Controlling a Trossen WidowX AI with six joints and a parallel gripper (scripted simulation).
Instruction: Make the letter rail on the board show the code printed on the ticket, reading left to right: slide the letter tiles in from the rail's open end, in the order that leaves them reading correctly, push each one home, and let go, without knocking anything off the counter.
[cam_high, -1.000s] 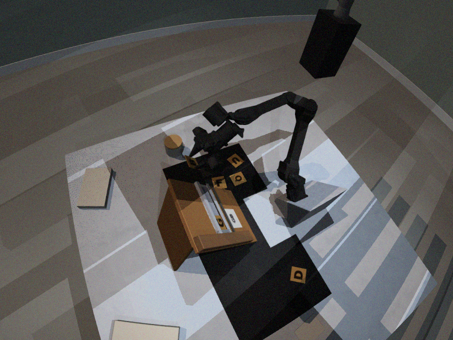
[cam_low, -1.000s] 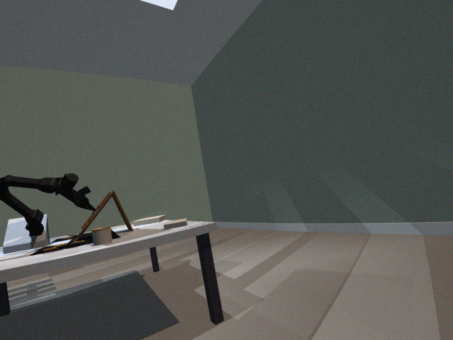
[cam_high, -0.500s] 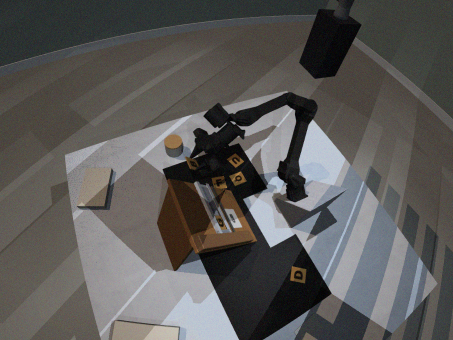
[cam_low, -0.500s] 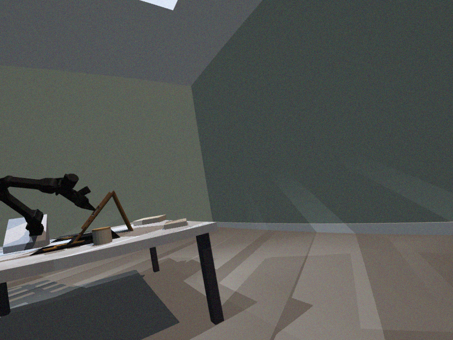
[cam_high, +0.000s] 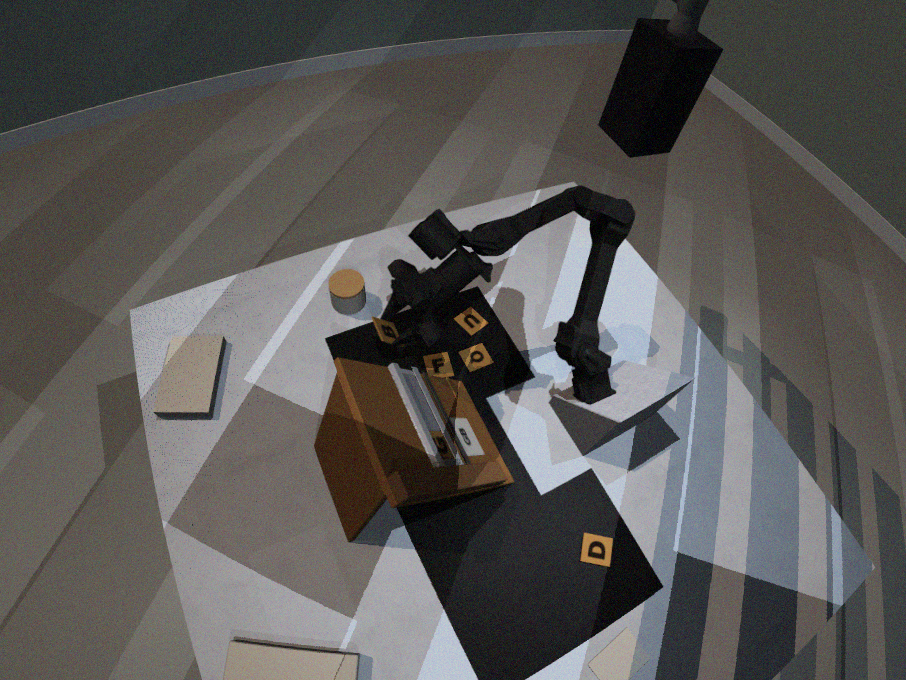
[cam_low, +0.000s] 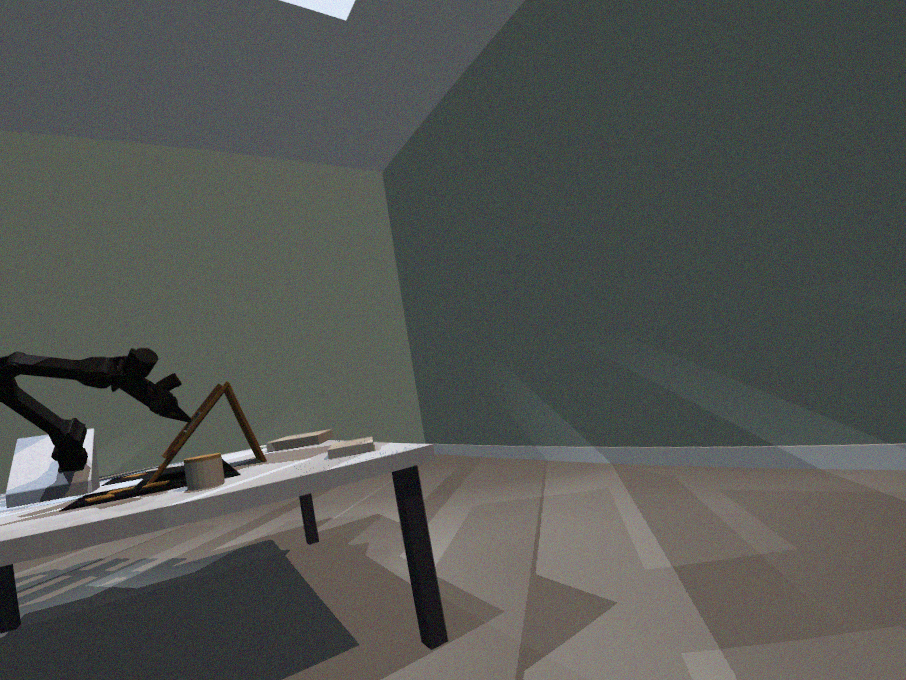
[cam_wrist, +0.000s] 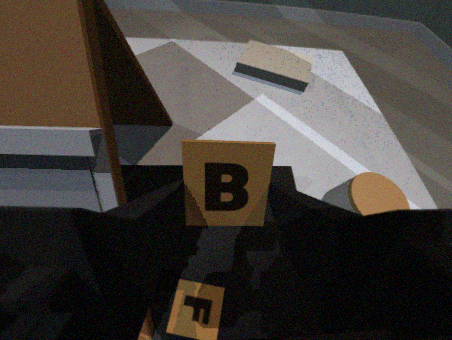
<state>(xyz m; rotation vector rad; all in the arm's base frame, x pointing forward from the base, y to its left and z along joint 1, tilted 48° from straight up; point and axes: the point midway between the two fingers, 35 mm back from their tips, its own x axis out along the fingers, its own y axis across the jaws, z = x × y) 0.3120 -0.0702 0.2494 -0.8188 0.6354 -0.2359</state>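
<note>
The g tile lies 230 mm to the left of my gripper tip and 10 mm behind it. From my gripper tip the other things lie so: b tile right at my gripper tip; then white ticket 210 mm to the left, 80 mm below, 70 mm behind; then f tile 150 mm below, 100 mm behind, 20 mm to the left.
</note>
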